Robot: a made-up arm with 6 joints.
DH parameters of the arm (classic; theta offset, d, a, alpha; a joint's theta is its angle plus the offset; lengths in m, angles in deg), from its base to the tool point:
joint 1: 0 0.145 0 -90
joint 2: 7.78 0 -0.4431 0
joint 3: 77.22 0 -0.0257 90
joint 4: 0 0.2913 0 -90
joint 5: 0 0 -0.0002 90
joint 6: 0 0.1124 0 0
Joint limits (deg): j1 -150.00..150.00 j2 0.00..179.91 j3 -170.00..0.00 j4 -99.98..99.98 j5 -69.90..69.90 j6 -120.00..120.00
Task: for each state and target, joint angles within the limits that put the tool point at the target. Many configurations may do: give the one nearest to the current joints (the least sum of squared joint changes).
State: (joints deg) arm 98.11 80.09 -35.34 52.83 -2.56 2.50
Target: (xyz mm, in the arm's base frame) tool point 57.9 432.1 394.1
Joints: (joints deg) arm 84.08 92.31 -54.66 52.49 -8.28 2.50
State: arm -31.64 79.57 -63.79 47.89 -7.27 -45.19
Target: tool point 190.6 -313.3 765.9
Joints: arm -55.09 82.93 -97.46 47.09 -16.10 -45.19
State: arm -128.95 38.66 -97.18 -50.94 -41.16 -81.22
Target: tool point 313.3 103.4 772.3
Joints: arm -149.84 27.37 -95.00 -54.91 -47.57 -81.22
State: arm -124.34 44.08 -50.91 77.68 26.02 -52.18
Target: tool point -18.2 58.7 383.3
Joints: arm -110.08 7.31 -15.94 83.14 -19.39 -52.18
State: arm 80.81 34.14 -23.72 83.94 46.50 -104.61
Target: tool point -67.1 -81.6 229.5
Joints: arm 99.68 9.83 0.00 60.42 54.90 -104.61
